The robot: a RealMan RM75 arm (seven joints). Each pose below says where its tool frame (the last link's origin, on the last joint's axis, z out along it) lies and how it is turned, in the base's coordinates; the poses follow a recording.
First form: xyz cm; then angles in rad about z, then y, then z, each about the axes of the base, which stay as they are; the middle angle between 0 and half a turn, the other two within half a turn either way.
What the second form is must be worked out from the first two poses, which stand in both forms.
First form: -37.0, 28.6, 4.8, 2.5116, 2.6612, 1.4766
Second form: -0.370, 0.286, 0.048, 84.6, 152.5, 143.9
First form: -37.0, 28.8, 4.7, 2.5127, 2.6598, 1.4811
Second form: -0.370, 0.288, 0.047, 84.9, 152.4, 144.0
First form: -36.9, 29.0, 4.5, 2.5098, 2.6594, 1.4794
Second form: -0.369, 0.290, 0.045, 84.8, 152.4, 143.8
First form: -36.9, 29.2, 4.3, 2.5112, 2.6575, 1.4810
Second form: -0.369, 0.292, 0.043, 84.9, 152.3, 143.9
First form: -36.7, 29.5, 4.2, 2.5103, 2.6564, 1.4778
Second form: -0.367, 0.295, 0.042, 84.7, 152.2, 143.8
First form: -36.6, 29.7, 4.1, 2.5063, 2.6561, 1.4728
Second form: -0.366, 0.297, 0.041, 84.4, 152.2, 143.6
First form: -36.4, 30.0, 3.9, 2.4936, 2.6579, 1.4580
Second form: -0.364, 0.300, 0.039, 83.5, 152.3, 142.9
